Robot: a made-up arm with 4 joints.
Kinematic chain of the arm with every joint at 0, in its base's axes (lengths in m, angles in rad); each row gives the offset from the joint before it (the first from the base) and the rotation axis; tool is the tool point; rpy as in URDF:
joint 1: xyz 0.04 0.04 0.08 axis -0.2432 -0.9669 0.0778
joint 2: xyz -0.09 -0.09 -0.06 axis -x
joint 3: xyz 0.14 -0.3 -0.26 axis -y
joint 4: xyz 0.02 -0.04 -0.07 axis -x
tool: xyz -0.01 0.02 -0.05 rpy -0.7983 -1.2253 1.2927
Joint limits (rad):
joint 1: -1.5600..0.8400
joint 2: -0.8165..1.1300
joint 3: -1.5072..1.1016
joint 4: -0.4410..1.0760
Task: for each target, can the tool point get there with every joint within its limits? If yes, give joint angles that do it. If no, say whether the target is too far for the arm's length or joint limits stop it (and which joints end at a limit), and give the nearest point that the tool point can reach.
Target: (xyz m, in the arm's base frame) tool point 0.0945 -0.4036 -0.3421
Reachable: yes | joints 0.1651 -0.0790 -0.7234 0.8755
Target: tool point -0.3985 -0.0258 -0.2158
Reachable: yes | joints -0.9256 -0.5580 -1.0636 -0.2134
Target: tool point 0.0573 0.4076 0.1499
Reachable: no: joint limits stop it (at a limit: joint 1, joint 2, joint 4) | nearest point -0.4651 0.1658 0.0719 | short by 0.581 m
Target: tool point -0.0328 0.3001 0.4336
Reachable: no: joint limits stop it (at a limit: joint 1, joint 2, joint 4) | nearest point -0.4386 0.0950 0.1111 | short by 0.557 m
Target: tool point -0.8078 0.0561 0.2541
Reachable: no: too far | nearest point -0.5418 0.0466 0.0756 | short by 0.320 m
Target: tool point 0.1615 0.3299 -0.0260
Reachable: no: joint limits stop it (at a limit: joint 2, joint 4) | nearest point 0.2940 -0.0353 -0.3784 | short by 0.525 m
